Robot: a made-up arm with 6 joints.
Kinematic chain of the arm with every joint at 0, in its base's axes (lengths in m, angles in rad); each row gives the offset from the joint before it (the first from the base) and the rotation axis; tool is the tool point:
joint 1: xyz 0 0 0.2 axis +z
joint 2: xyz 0 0.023 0 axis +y
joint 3: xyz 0 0 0.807 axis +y
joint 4: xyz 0 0 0.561 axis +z
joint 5: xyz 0 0 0 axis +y
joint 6: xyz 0 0 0.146 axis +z
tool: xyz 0 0 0
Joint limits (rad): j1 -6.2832..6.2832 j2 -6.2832..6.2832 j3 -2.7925..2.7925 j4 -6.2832..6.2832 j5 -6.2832..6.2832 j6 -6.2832..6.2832
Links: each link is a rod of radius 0.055 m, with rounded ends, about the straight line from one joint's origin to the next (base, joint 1, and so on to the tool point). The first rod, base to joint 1, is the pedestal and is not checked.
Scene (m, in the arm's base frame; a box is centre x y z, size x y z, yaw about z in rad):
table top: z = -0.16
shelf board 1: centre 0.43 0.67 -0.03 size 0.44 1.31 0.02 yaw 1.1
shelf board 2: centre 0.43 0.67 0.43 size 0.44 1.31 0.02 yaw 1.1
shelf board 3: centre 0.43 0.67 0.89 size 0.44 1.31 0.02 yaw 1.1
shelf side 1: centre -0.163 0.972 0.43 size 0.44 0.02 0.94 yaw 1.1
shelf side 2: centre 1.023 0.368 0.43 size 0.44 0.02 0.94 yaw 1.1
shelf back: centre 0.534 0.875 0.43 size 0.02 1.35 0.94 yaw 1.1
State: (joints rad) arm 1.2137 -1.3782 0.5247 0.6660 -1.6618 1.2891
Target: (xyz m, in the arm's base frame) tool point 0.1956 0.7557 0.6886
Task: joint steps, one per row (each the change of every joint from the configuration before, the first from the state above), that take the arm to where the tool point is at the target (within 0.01 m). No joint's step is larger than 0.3 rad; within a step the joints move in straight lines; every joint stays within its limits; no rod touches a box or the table.
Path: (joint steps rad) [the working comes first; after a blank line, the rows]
Joints at the target: 1.4317 0.3292 1.8916 0.8805 -1.4670 1.2891
Straight joint move there: touches shelf board 3.

1: 0.0753 0.1842 0.2684 0.0339 0.0157 0.0000
2: 0.0754 0.1842 0.2683 0.0340 0.0158 0.0000
3: 0.0753 0.1842 0.2684 0.0339 0.0157 0.0000
4: 0.0754 0.1842 0.2684 0.0339 0.0157 0.0000
5: 0.0753 0.1842 0.2684 0.0340 0.0158 0.0000
6: 0.0753 0.1842 0.2683 0.0339 0.0157 0.0000
7: 0.0754 0.1842 0.2684 0.0339 0.0157 0.0000
8: -0.1547 0.2090 -0.2559 -0.0115 0.0424 0.0000
9: -0.1547 0.2090 -0.2558 -0.0115 0.0423 0.0000

